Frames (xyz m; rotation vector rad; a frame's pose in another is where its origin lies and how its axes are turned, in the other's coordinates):
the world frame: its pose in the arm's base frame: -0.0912 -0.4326 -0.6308 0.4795 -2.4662 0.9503
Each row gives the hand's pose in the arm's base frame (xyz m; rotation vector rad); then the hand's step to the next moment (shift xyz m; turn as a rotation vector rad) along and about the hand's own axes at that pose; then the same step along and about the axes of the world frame.
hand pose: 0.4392 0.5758 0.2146 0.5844 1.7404 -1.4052
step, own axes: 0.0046 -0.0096 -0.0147 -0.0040 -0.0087 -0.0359
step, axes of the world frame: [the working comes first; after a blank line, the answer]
step, axes of the arm's base frame: -0.0144 0.0108 0.0027 -0.0151 0.0323 0.0103

0.0117 0.0128 -0.0052 0.0130 0.0242 -0.0250
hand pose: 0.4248 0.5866 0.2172 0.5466 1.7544 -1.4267
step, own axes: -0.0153 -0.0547 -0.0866 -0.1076 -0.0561 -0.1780
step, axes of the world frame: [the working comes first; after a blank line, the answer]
step, axes of the arm's base frame: -0.0582 0.0697 0.0499 -0.0325 0.1698 0.1285

0.0640 0.0492 -0.0648 0.0681 0.0652 -0.1937
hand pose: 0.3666 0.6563 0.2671 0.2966 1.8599 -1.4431
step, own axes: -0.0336 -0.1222 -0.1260 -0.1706 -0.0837 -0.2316
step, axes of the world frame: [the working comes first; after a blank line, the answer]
step, axes of the arm's base frame: -0.1012 0.0815 0.1227 -0.0274 0.2251 0.1958

0.1364 0.0385 -0.1089 0.0905 0.0655 -0.2780
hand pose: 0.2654 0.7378 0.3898 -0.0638 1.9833 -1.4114
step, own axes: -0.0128 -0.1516 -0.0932 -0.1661 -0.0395 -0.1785
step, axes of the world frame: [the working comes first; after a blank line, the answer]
step, axes of the arm's base frame: -0.0934 0.0194 0.1508 0.0136 0.1980 0.1471

0.1542 -0.0239 -0.0866 0.0349 0.0535 -0.2386
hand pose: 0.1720 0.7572 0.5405 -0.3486 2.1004 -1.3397
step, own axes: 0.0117 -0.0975 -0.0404 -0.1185 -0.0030 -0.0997
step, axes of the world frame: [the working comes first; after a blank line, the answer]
step, axes of the arm's base frame: -0.0442 -0.0209 0.0942 0.0295 0.1326 0.0744

0.0897 -0.0447 -0.0351 -0.0064 0.0393 -0.1497
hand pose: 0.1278 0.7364 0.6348 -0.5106 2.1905 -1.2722
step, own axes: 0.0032 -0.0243 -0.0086 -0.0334 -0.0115 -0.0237
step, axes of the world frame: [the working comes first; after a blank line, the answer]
step, axes of the arm's base frame: -0.0067 -0.0077 0.0239 0.0116 0.0293 0.0285

0.0193 -0.0152 -0.0085 0.0007 -0.0002 -0.0425
